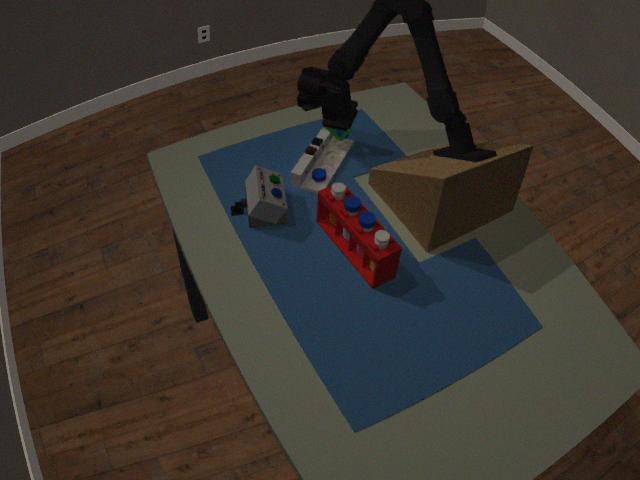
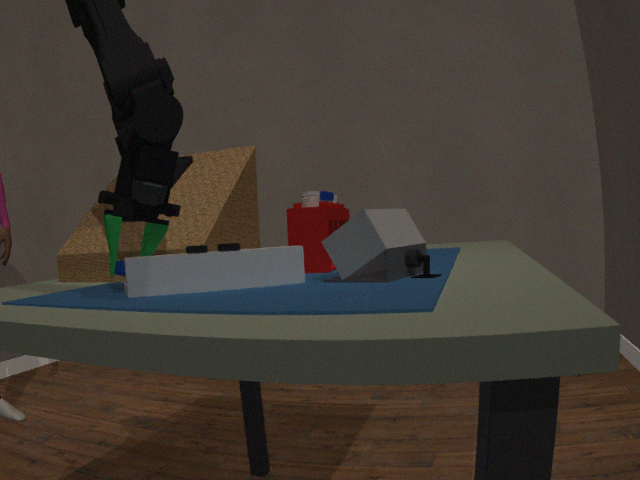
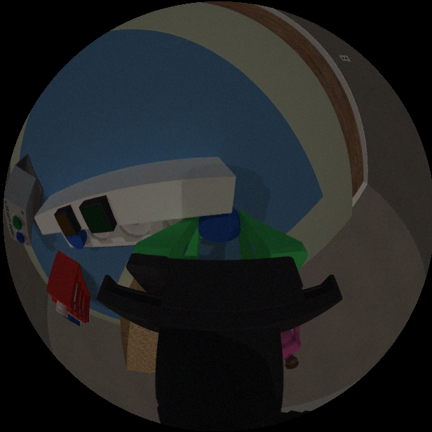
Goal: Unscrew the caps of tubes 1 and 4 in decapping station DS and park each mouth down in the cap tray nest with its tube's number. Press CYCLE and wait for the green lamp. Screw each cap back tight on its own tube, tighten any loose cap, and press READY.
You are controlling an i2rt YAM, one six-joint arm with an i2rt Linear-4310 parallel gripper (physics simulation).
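Seen in the pictures: gripper, fingertip midpoint: [image 1: 342, 135] [image 2: 125, 279]; arm's base, origin of the base link: [image 1: 464, 155].
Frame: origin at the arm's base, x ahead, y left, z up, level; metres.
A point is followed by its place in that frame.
Observation:
My gripper [image 1: 339, 133] {x 0.162, y -0.306, z -0.136 m} [image 2: 129, 262] {x 0.162, y -0.306, z -0.136 m} [image 3: 219, 215] points down, its green fingers shut on a blue cap [image 2: 119, 268] {x 0.166, y -0.321, z -0.122 m} [image 3: 220, 226]. The held cap is low at the far end of the white cap tray [image 1: 301, 172] {x 0.333, y -0.183, z -0.109 m} [image 2: 217, 271] {x 0.276, y -0.267, z -0.131 m} [image 3: 155, 197]; whether it touches the nest is hidden. A second blue cap [image 1: 318, 175] {x 0.290, y -0.177, z -0.129 m} [image 3: 77, 239] sits in the tray's near end. The red rack [image 1: 385, 268] {x 0.294, y 0.152, z -0.100 m} [image 2: 310, 240] {x 0.320, y -0.067, z -0.107 m} [image 3: 64, 270] holds tubes upright: the two end tubes show white tops, the two middle tubes wear blue caps [image 1: 352, 205] {x 0.311, y 0.025, z -0.033 m} [image 1: 367, 221] {x 0.304, y 0.077, z -0.032 m}.
A grey button box [image 1: 266, 204] {x 0.454, y -0.094, z -0.086 m} [image 2: 382, 232] {x 0.456, y -0.201, z -0.098 m} [image 3: 22, 195] with a green and a blue button stands beside the tray and rack. Dark amber [image 3: 67, 222] and green [image 3: 98, 216] lamp blocks sit on the tray's wall. A wooden wedge [image 1: 475, 196] {x 0.037, y 0.105, z -0.028 m} [image 2: 232, 217] {x 0.167, y -0.012, z -0.064 m} carries the arm's base.

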